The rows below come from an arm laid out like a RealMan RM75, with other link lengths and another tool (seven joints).
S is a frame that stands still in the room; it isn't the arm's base.
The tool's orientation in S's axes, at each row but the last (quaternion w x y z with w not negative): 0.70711 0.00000 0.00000 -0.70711; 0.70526 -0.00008 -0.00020 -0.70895; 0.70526 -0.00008 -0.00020 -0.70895; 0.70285 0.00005 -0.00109 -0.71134; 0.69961 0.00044 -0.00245 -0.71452; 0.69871 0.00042 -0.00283 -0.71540; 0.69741 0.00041 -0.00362 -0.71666; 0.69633 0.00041 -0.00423 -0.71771; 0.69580 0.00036 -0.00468 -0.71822; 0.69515 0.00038 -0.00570 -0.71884
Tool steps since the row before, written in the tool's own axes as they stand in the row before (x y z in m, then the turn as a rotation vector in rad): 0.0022 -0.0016 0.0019 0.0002 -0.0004 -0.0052; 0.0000 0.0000 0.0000 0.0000 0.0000 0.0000; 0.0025 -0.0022 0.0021 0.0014 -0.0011 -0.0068; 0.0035 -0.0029 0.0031 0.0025 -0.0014 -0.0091; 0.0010 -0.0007 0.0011 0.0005 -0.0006 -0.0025; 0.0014 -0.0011 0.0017 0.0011 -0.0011 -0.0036; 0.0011 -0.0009 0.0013 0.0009 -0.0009 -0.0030; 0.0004 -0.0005 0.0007 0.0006 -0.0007 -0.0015; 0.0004 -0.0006 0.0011 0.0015 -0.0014 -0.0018; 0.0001 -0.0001 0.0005 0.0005 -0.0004 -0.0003
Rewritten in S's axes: -0.0016 -0.0022 0.0019 -0.0004 -0.0002 -0.0052; 0.0000 0.0000 0.0000 0.0000 0.0000 0.0000; -0.0022 -0.0025 0.0021 -0.0011 -0.0014 -0.0068; -0.0029 -0.0035 0.0031 -0.0014 -0.0025 -0.0091; -0.0007 -0.0010 0.0011 -0.0006 -0.0005 -0.0025; -0.0011 -0.0014 0.0017 -0.0011 -0.0011 -0.0036; -0.0009 -0.0011 0.0013 -0.0009 -0.0009 -0.0030; -0.0005 -0.0004 0.0007 -0.0007 -0.0006 -0.0015; -0.0006 -0.0004 0.0011 -0.0014 -0.0015 -0.0018; -0.0001 -0.0001 0.0005 -0.0004 -0.0005 -0.0003
